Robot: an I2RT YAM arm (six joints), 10 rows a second.
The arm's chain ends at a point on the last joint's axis. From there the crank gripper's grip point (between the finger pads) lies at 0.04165 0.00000 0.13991 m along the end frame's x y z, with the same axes.
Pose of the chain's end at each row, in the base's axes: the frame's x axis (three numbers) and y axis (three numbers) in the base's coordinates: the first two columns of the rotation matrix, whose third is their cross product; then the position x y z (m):
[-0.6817, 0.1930, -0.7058, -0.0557, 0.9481, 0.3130, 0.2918, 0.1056, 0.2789]
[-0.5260, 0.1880, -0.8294, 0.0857, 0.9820, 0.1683, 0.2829, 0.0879, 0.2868]
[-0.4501, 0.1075, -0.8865, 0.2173, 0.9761, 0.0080, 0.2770, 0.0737, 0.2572]
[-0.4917, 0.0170, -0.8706, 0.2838, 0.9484, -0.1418, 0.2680, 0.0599, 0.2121]
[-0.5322, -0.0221, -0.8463, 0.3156, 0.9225, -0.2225, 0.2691, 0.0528, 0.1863]
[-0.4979, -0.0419, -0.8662, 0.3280, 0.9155, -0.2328, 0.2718, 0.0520, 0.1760]
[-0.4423, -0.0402, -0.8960, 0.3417, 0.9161, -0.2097, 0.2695, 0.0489, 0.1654]
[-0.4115, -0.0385, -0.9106, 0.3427, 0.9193, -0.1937, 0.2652, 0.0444, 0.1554]
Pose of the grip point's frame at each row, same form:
[-0.6817, 0.1930, -0.7058, -0.0557, 0.9481, 0.3130, 0.3655, 0.1490, 0.1606]
[-0.5260, 0.1880, -0.8294, 0.0857, 0.9820, 0.1683, 0.3794, 0.0982, 0.1777]
[-0.4501, 0.1075, -0.8865, 0.2173, 0.9761, 0.0080, 0.3794, 0.0517, 0.1555]
[-0.4917, 0.0170, -0.8706, 0.2838, 0.9484, -0.1418, 0.3627, 0.0163, 0.1099]
[-0.5322, -0.0221, -0.8463, 0.3156, 0.9225, -0.2225, 0.3569, -0.0021, 0.0833]
[-0.4979, -0.0419, -0.8662, 0.3280, 0.9155, -0.2328, 0.3634, -0.0057, 0.0781]
[-0.4423, -0.0402, -0.8960, 0.3417, 0.9161, -0.2097, 0.3671, -0.0086, 0.0733]
[-0.4115, -0.0385, -0.9106, 0.3427, 0.9193, -0.1937, 0.3662, -0.0120, 0.0664]

